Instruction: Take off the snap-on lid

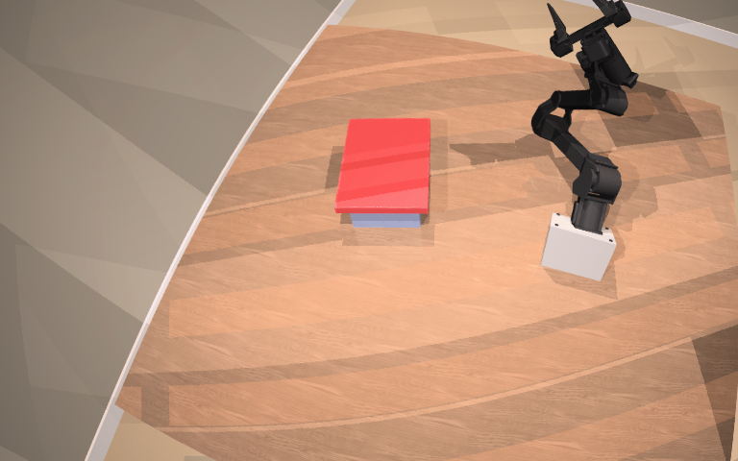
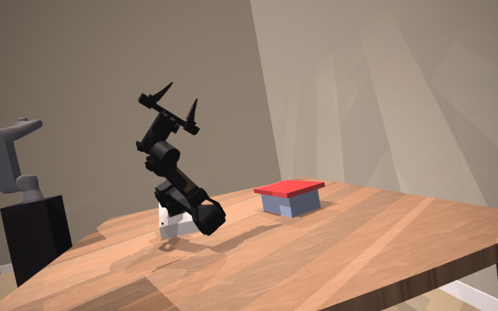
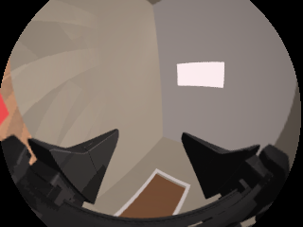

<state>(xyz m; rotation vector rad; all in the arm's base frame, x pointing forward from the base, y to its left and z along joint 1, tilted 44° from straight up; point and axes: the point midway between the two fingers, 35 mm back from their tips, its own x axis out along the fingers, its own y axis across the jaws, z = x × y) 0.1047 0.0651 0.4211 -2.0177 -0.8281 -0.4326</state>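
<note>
My gripper tip is now 38 cm above the red lid, 35 cm short of it and 17 cm to the right of it. Round my gripper tip: blue-grey storage box 43 cm below, 35 cm ahead, 17 cm to the left.
</note>
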